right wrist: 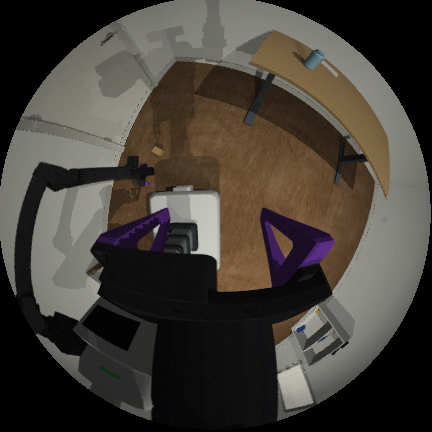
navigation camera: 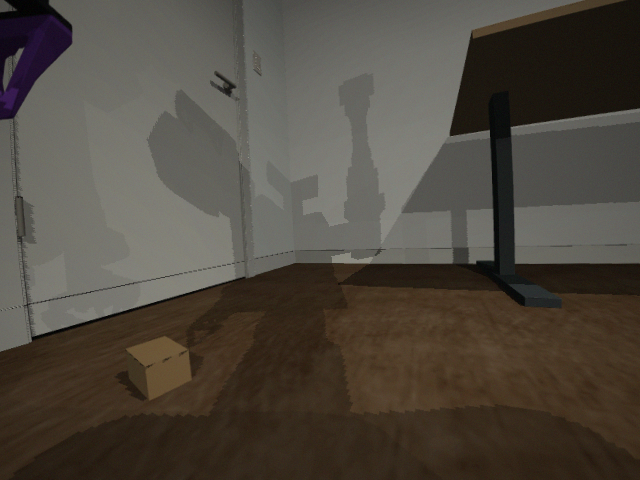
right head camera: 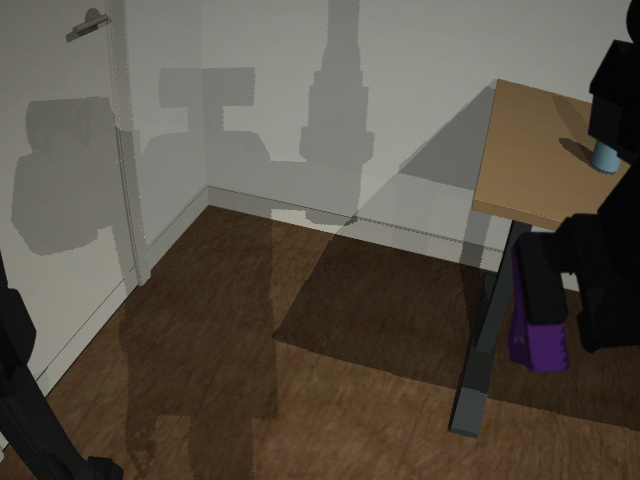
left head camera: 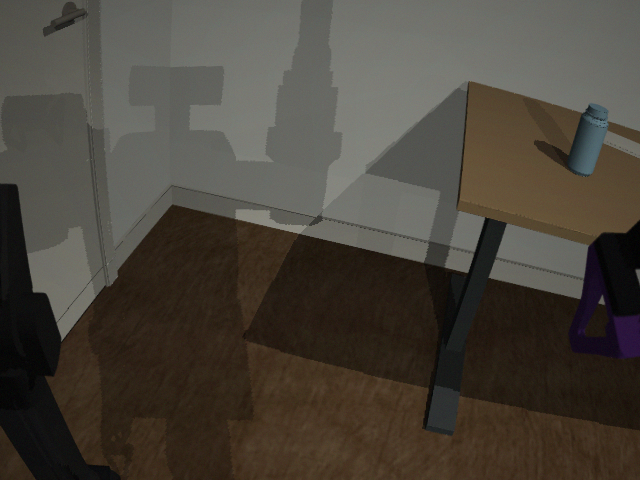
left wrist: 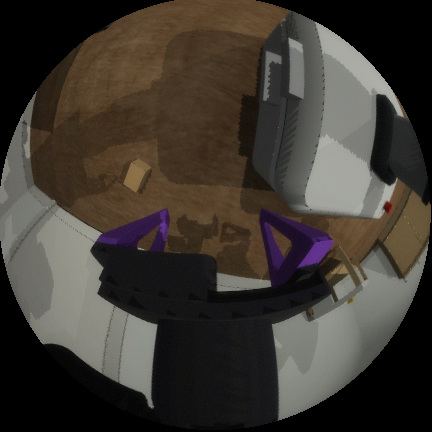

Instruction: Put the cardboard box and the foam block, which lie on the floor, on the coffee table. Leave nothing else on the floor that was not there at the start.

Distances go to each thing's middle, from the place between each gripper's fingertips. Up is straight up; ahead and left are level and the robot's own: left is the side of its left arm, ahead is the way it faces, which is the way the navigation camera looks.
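Labels:
The cardboard box (navigation camera: 156,367) is there for me to see, 98 cm below my right hand, 37 cm ahead of it and 51 cm to the left of it.
My left gripper I see too, and it is 290 mm above the box, 250 mm short of it and 60 mm to the right of it. Going by its middle, the cardboard box is nearer to my left gripper than to my right hand.

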